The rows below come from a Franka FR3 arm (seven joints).
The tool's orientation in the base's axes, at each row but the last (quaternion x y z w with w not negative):
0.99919, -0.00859, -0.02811, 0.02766
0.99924, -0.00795, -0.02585, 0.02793
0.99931, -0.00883, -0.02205, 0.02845
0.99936, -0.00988, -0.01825, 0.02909
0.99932, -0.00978, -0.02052, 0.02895
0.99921, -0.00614, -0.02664, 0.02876
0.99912, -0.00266, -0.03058, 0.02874
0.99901, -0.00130, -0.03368, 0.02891
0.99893, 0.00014, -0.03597, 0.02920
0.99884, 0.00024, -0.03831, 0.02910
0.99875, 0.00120, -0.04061, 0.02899
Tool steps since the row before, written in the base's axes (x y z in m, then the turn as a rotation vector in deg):
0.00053, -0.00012, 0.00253, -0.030, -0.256, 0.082
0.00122, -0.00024, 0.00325, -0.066, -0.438, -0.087
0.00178, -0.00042, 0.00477, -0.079, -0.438, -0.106
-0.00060, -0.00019, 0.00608, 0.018, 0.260, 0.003
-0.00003, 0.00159, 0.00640, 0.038, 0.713, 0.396
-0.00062, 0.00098, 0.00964, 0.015, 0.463, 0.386
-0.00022, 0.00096, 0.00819, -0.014, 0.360, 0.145
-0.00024, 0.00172, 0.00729, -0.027, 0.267, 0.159
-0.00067, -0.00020, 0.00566, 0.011, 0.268, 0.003
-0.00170, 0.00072, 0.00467, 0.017, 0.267, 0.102
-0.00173, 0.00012, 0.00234, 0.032, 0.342, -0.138
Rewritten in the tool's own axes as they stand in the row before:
0.00039, 0.00025, -0.00255, -0.030, 0.261, -0.066
0.00106, 0.00040, -0.00329, -0.054, 0.433, 0.114
0.00158, 0.00066, -0.00481, -0.066, 0.432, 0.134
-0.00081, 0.00056, -0.00603, 0.012, -0.260, -0.019
-0.00032, -0.00121, -0.00647, 0.007, -0.689, -0.438
-0.00114, -0.00041, -0.00963, -0.012, -0.440, -0.412
-0.00073, -0.00049, -0.00820, -0.025, -0.351, -0.164
-0.00074, -0.00130, -0.00734, -0.039, -0.257, -0.172
-0.00107, 0.00053, -0.00558, 0.010, -0.267, -0.019
-0.00205, -0.00045, -0.00456, 0.009, -0.261, -0.118
-0.00191, 0.00001, -0.00220, 0.043, -0.349, 0.115

